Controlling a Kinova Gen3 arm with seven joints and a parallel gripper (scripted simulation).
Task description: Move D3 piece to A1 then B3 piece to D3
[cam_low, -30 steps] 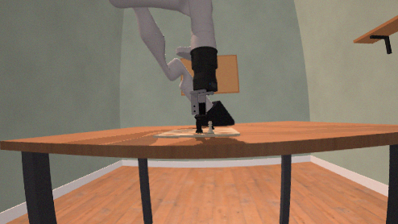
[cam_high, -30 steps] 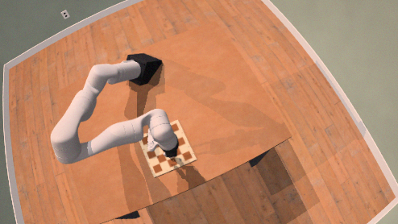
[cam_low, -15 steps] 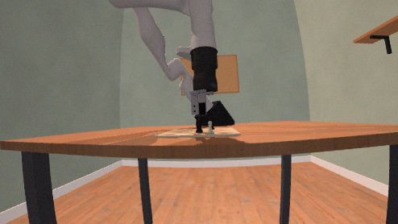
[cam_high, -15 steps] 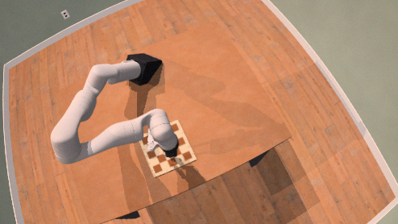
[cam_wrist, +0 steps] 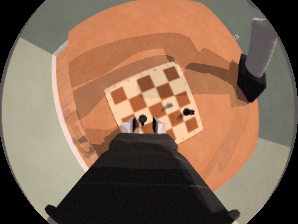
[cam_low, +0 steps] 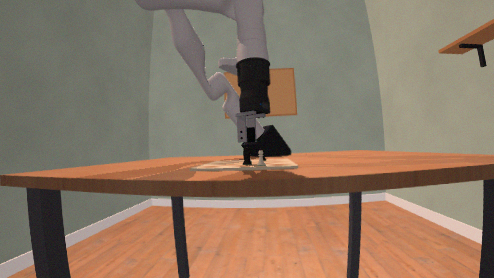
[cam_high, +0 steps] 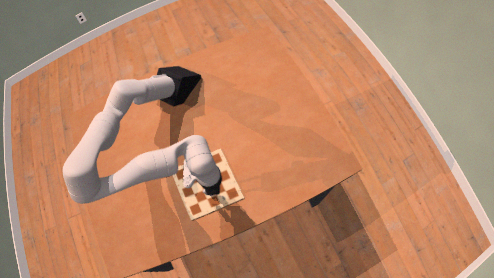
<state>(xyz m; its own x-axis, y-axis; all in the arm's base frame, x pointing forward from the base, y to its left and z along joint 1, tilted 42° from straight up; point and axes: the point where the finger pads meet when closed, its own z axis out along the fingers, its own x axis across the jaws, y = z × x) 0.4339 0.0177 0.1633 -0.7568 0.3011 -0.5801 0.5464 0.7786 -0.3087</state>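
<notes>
Right now the chessboard is 70 mm below my hand and 40 mm behind it.
</notes>
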